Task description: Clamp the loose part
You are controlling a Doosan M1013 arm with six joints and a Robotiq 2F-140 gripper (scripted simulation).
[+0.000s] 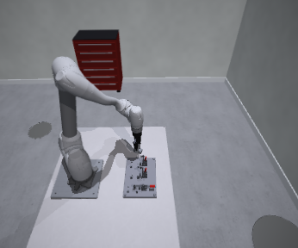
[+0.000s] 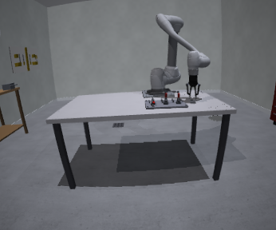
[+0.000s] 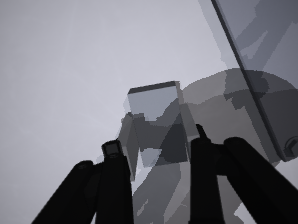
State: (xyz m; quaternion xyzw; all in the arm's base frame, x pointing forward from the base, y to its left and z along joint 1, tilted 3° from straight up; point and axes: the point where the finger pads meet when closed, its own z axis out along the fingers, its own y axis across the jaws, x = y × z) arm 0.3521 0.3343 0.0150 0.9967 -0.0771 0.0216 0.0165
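My hand is 250 mm to the left of the grey fixture plate, 70 mm short of it and 30 mm above it. From my hand the other things lie so: grey loose part: 30 mm below.
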